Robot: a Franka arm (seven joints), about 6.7 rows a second.
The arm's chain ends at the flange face. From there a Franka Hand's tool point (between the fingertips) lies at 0.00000 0.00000 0.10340 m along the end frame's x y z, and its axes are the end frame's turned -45 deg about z.
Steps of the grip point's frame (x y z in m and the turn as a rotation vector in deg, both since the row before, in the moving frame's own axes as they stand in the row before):
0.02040 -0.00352 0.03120 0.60 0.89 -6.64
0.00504 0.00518 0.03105 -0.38 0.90 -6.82
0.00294 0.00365 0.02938 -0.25 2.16 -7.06
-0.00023 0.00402 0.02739 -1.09 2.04 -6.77
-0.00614 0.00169 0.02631 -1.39 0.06 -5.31
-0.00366 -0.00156 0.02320 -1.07 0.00 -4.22
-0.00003 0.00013 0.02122 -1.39 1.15 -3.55
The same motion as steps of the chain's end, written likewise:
0.01168 -0.01500 0.03122 1.05 0.21 -6.64
0.00564 0.00086 0.03107 0.37 0.91 -6.82
0.00174 0.00312 0.02945 1.35 1.70 -7.06
-0.00123 0.00445 0.02747 0.67 2.21 -6.77
-0.00507 0.00393 0.02634 -0.94 1.03 -5.31
-0.00511 0.00017 0.02322 -0.76 0.76 -4.22
-0.00318 -0.00009 0.02127 -0.17 1.80 -3.55

